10 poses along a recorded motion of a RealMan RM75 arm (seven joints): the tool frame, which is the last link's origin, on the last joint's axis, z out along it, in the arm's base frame.
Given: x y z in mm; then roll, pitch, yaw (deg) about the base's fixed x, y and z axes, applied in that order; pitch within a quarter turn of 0, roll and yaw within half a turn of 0.
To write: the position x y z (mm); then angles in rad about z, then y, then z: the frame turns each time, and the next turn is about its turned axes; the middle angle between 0 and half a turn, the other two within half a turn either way. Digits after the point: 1 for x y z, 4 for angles.
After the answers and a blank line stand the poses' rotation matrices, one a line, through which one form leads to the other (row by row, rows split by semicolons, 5 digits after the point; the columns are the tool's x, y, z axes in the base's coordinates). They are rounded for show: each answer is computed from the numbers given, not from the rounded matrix.
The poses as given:
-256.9 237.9 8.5 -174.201 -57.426 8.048
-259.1 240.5 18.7 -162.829 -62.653 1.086
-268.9 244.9 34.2 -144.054 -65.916 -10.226
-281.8 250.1 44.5 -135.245 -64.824 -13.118
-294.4 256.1 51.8 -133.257 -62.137 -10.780
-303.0 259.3 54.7 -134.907 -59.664 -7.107
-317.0 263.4 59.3 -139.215 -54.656 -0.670
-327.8 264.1 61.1 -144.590 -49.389 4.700
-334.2 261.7 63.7 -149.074 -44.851 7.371
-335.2 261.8 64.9 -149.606 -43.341 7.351
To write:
-256.9 237.9 8.5 0.2604 2.1361 -3.0771
-259.1 240.5 18.7 0.3537 2.0252 -2.9901
-268.9 244.9 34.2 0.4927 1.9075 -2.8850
-281.8 250.1 44.5 0.6020 1.8777 -2.8220
-294.4 256.1 51.8 0.6888 1.8968 -2.7741
-303.0 259.3 54.7 0.7363 1.9354 -2.7487
-317.0 263.4 59.3 0.8017 2.0242 -2.7078
-327.8 264.1 61.1 0.8346 2.1300 -2.6805
-334.2 261.7 63.7 0.8328 2.2245 -2.6647
-335.2 261.8 64.9 0.8355 2.2489 -2.6495

0.53309 0.22359 0.81598; 0.07538 -0.97316 0.21742; 0.84270 -0.05440 -0.53563
0.45930 0.28029 0.84290; 0.00871 -0.95029 0.31126; 0.88824 -0.13562 -0.43890
0.40159 0.38368 0.83157; -0.07245 -0.89185 0.44649; 0.91295 -0.23955 -0.33037
0.41430 0.45940 0.78569; -0.09655 -0.83621 0.53985; 0.90501 -0.29951 -0.30209
0.45911 0.50432 0.73135; -0.08741 -0.79360 0.60212; 0.88407 -0.34037 -0.32027
0.50119 0.51924 0.69224; -0.06249 -0.77616 0.62743; 0.86308 -0.35772 -0.35656
0.57844 0.52394 0.62521; -0.00676 -0.76334 0.64596; 0.81569 -0.37788 -0.43801
0.64873 0.50517 0.56917; 0.05334 -0.77624 0.62817; 0.75915 -0.37716 -0.53052
0.70308 0.46952 0.53407; 0.09095 -0.80424 0.58730; 0.70527 -0.36435 -0.60815
0.72130 0.45476 0.52241; 0.09305 -0.81105 0.57753; 0.68634 -0.36796 -0.62733

